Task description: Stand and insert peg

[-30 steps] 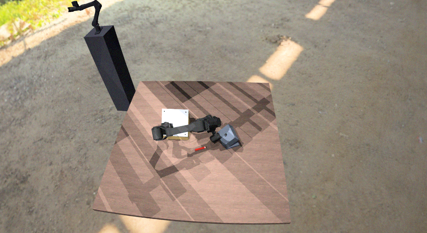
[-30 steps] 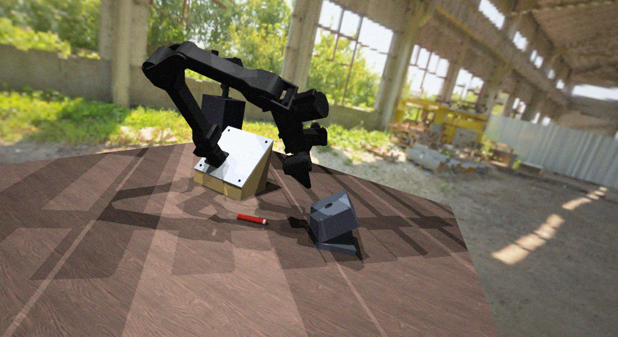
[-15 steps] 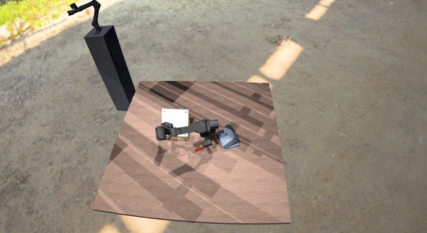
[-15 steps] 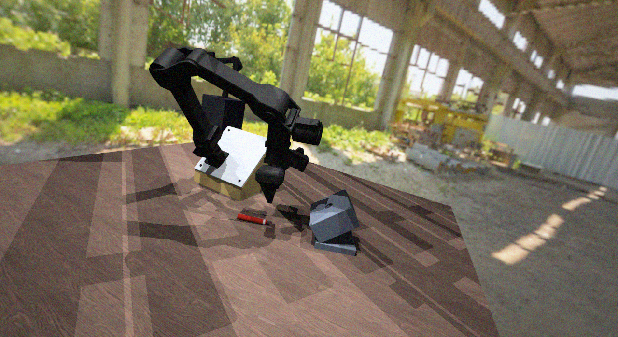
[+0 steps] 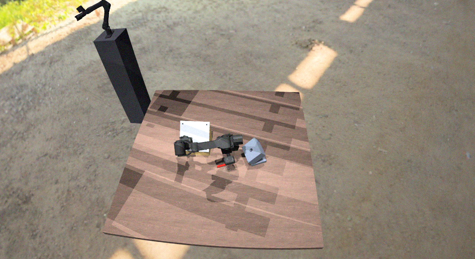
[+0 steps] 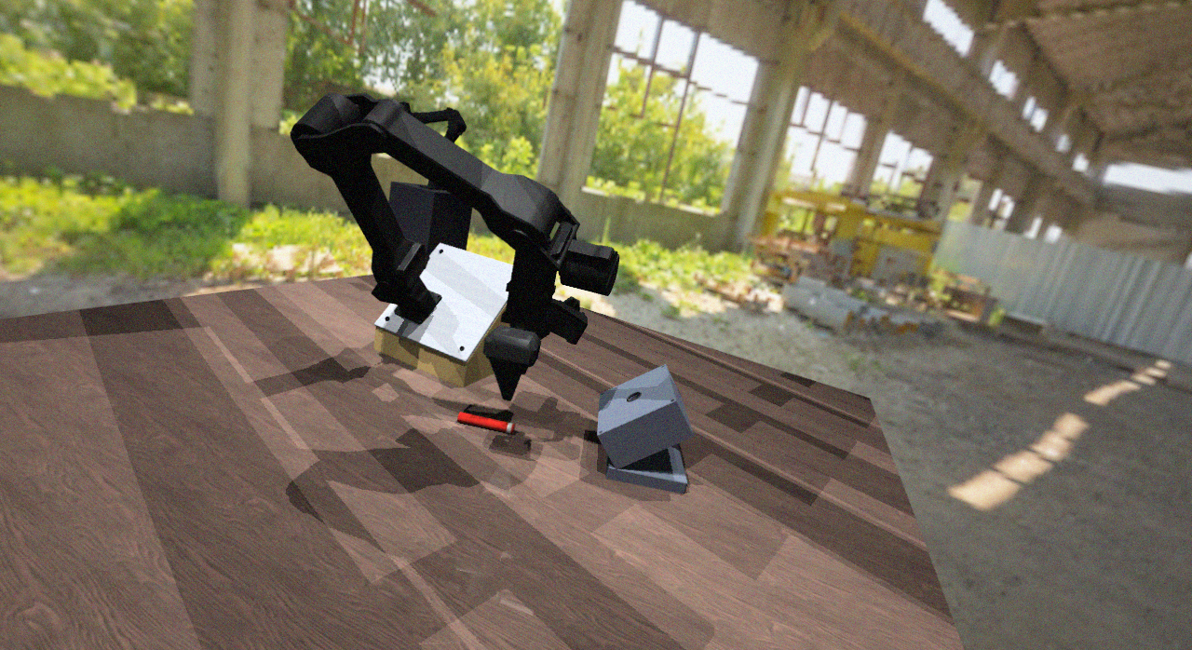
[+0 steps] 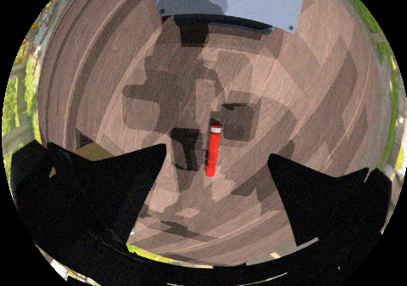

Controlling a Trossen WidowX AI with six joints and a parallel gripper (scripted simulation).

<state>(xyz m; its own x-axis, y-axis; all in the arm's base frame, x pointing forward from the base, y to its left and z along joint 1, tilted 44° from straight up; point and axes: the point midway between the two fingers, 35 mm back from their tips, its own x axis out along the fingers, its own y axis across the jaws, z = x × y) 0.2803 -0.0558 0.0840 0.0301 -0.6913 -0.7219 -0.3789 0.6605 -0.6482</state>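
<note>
Now: the red peg 1 cm behind my gripper tip and 7 cm below it. From my gripper tip the other things lie so: grey sloped panel 17 cm ahead, 7 cm to the left.
</note>
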